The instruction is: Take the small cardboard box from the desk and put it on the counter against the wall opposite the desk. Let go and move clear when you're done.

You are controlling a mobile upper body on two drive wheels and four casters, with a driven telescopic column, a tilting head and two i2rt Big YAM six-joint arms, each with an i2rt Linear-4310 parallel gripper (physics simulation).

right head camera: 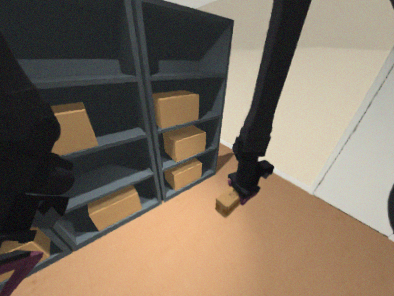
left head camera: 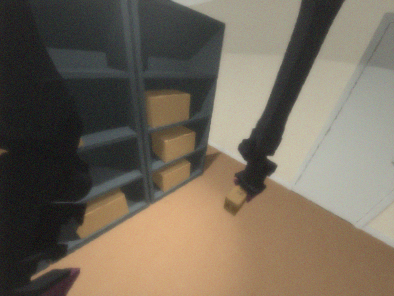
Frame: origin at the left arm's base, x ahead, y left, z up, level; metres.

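Seen in the pictures: right gripper, fingertip midpoint: (right head camera: 239, 199).
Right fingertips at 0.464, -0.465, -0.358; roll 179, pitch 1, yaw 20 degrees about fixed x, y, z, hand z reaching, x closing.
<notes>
A point is followed by its place in that frame, as x, y, z.
The small cardboard box (left head camera: 234, 201) @[0.404, -0.388, -0.297] (right head camera: 227, 202) @[0.407, -0.399, -0.297] is held up in the air, with the floor behind it in both views. My right gripper (left head camera: 242, 191) @[0.464, -0.465, -0.358] (right head camera: 237, 193) @[0.464, -0.465, -0.358] is shut on the box, which sticks out beyond the fingertips toward the lower left. My left gripper is open at the lower left corner of both views; part of it shows, with a purple finger, and it is well apart from the box. The desk and the counter do not show in either view.
A dark grey shelf unit (left head camera: 215, 95) (right head camera: 226, 95) stands at the left with larger cardboard boxes (left head camera: 167, 109) @[1.458, -0.126, -0.312] (right head camera: 176, 110) @[1.461, -0.129, -0.314] on its shelves. A pale wall (left head camera: 250, 90) @[2.290, -1.350, -0.193] and a white door (left head camera: 345, 145) @[1.213, -2.120, -0.533] are at the right. Brown floor (left head camera: 175, 250) @[0.751, -0.208, -1.454] (right head camera: 175, 250) @[0.738, -0.129, -1.454] lies below.
</notes>
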